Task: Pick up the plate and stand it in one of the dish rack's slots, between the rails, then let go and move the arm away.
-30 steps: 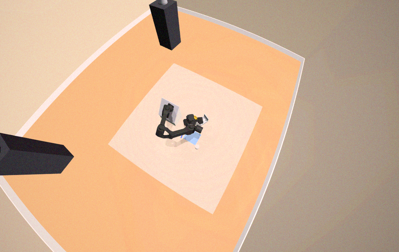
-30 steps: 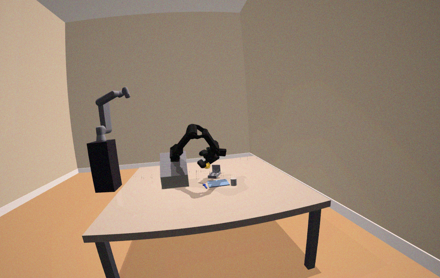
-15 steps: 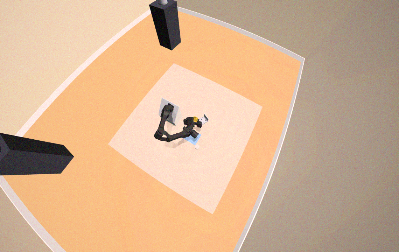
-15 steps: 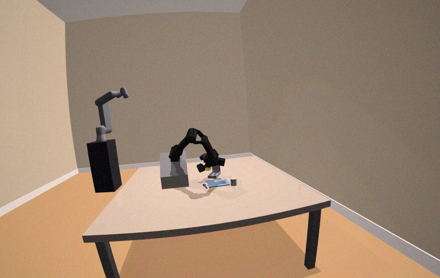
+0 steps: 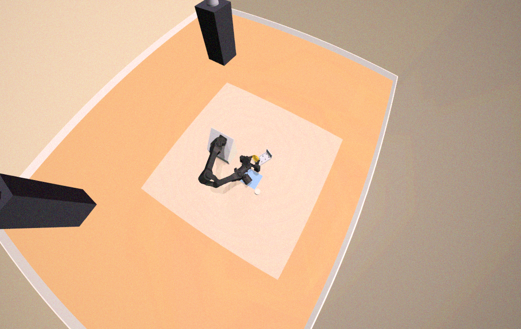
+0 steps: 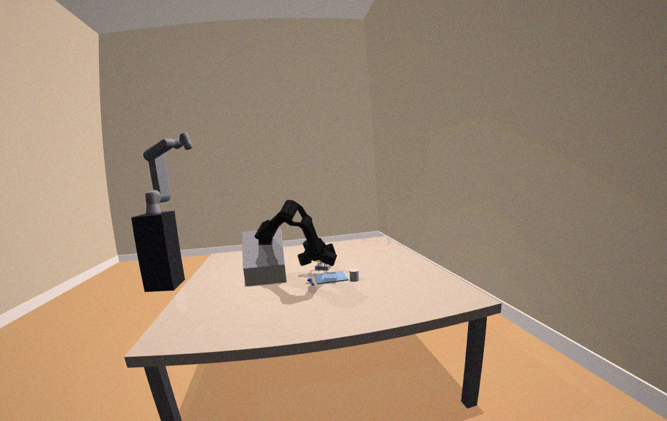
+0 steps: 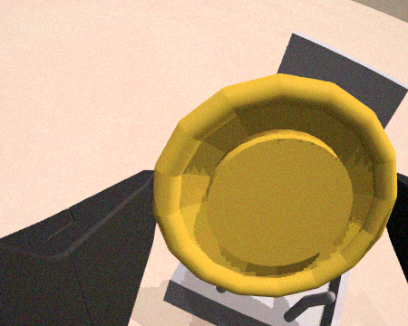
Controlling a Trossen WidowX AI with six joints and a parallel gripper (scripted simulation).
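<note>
Right now my gripper tip is 40 mm short of the dish rack, 40 mm to the right of it and 50 mm above it. The rest, counted from my gripper tip: blue spoon: 50 mm behind, 180 mm to the right, 70 mm below; then light blue mat: 40 mm ahead, 150 mm to the right, 70 mm below; then yellow plate: 10 mm to the right.
</note>
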